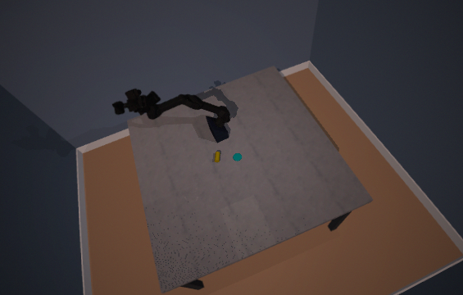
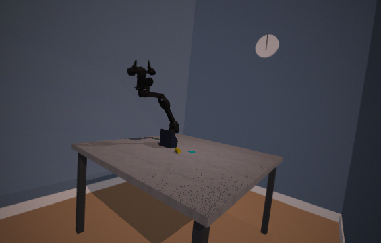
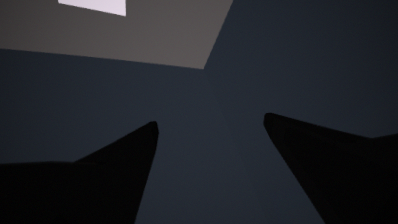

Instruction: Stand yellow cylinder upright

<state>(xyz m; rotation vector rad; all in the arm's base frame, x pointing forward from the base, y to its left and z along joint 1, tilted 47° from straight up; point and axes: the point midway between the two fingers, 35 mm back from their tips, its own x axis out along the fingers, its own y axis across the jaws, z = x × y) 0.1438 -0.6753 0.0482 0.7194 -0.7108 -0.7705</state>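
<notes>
Right now the yellow tall cylinder is 65 cm below my gripper tip, 35 cm to the left of it and 8 cm ahead of it. The rest, counted from my gripper tip: cyan circle: 66 cm below, 47 cm to the left, 13 cm ahead.
</notes>
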